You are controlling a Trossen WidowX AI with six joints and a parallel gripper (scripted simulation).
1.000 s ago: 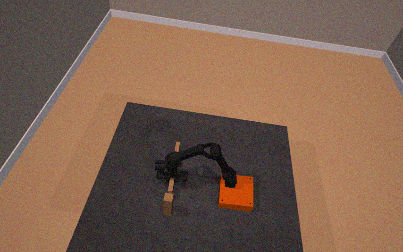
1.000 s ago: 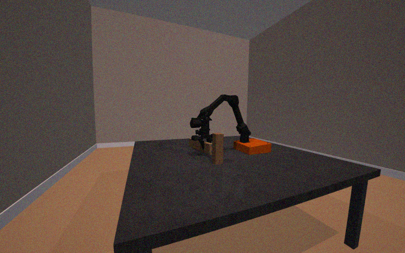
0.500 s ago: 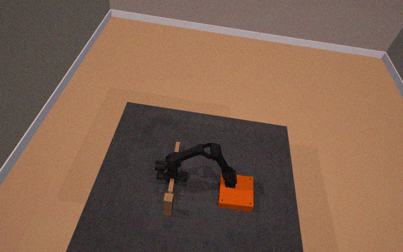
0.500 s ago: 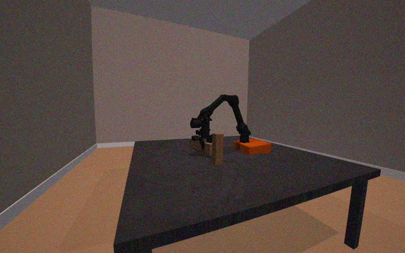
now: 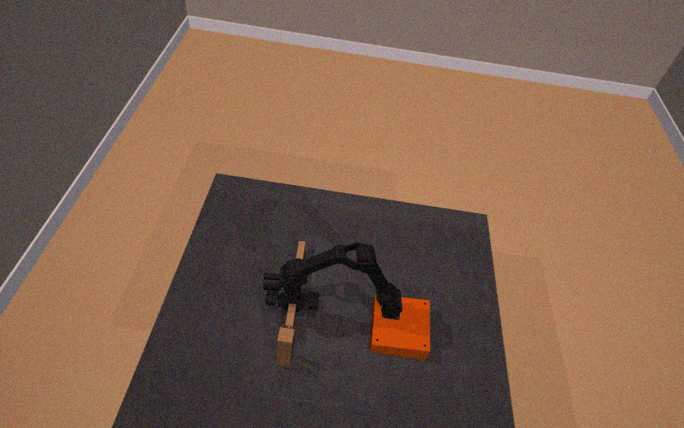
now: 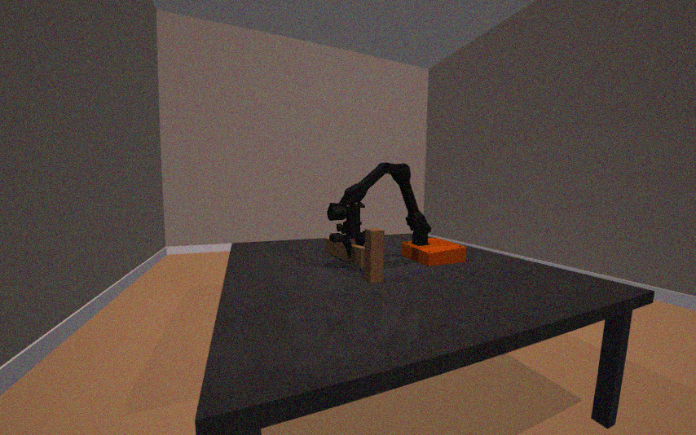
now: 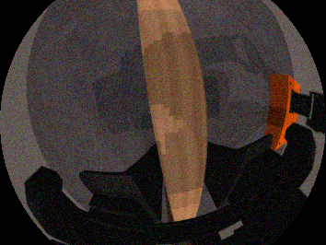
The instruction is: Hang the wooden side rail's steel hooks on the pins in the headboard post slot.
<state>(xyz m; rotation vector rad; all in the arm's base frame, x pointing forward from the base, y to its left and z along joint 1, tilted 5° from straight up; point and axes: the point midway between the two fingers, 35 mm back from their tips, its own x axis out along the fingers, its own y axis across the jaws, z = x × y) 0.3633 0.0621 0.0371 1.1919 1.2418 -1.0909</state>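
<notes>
My gripper tip is now 10 mm past the wooden headboard post, 170 mm to the right of it and 40 mm below it.
</notes>
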